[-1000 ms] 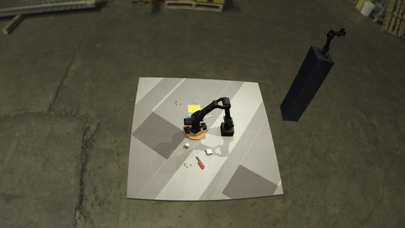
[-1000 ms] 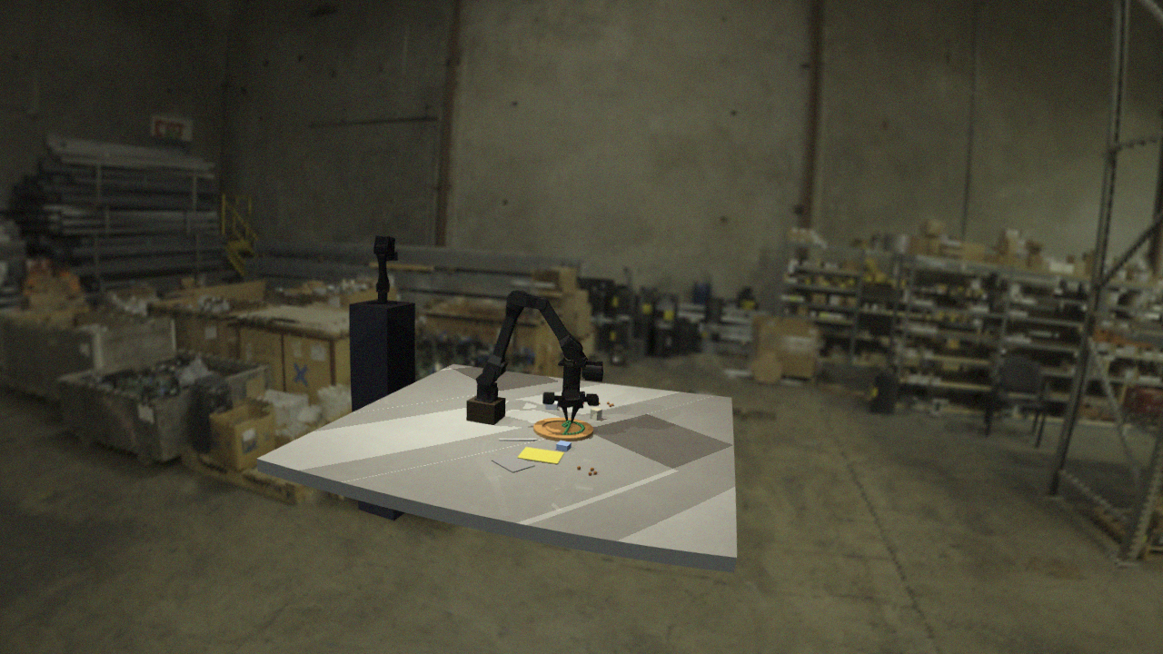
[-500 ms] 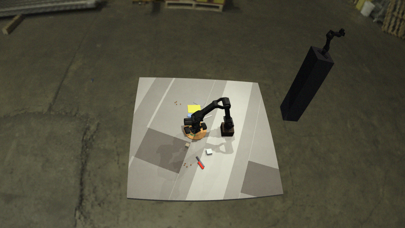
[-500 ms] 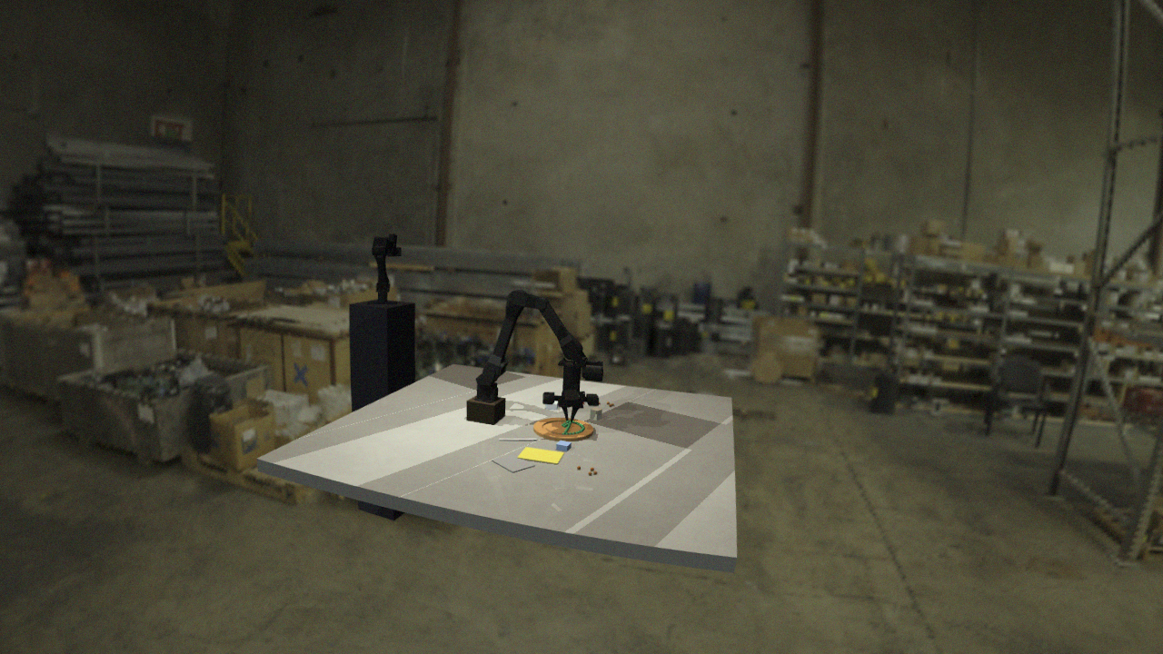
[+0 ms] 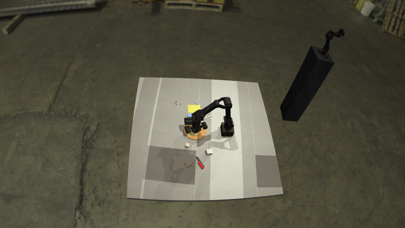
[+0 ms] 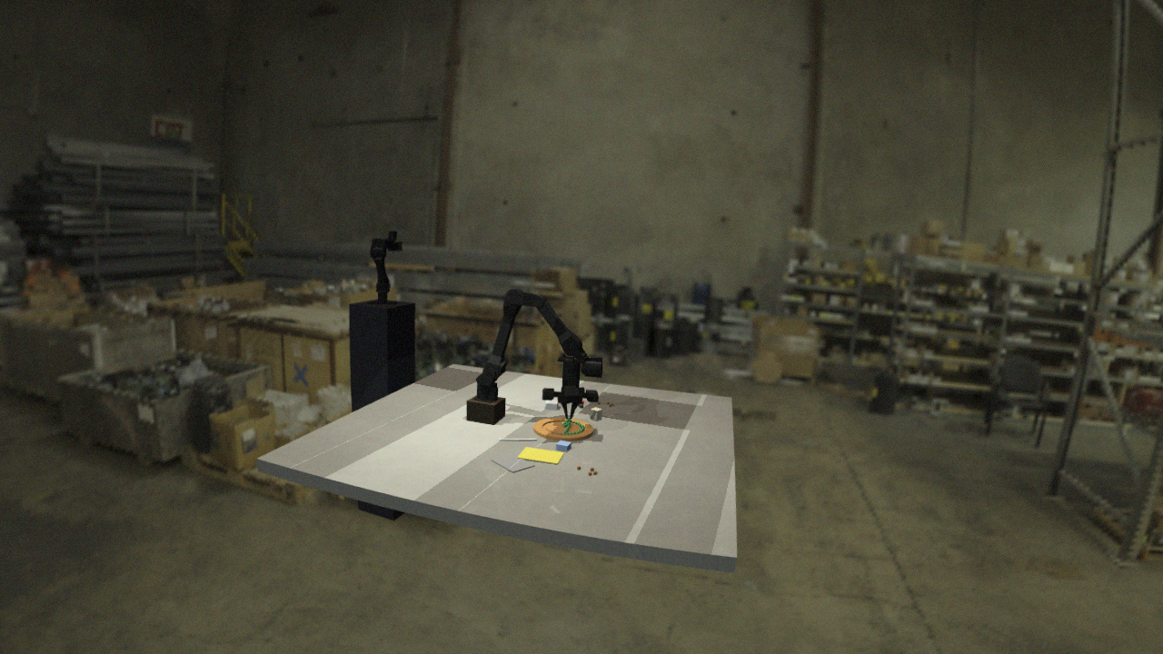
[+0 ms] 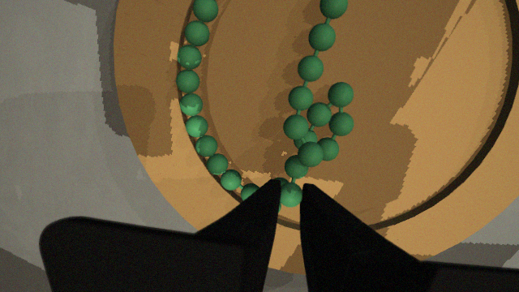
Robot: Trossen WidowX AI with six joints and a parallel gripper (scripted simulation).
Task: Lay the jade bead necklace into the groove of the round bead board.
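My gripper tip is 200 mm to the left of the blue block, 50 mm short of it and 20 mm above it. The rest, counted from my gripper tip: yellow pad: 280 mm to the right, 30 mm below, 10 mm ahead; then white strip: 200 mm to the right, 100 mm behind, 30 mm below; then cream cube: 130 mm to the left, 60 mm ahead, 10 mm below.
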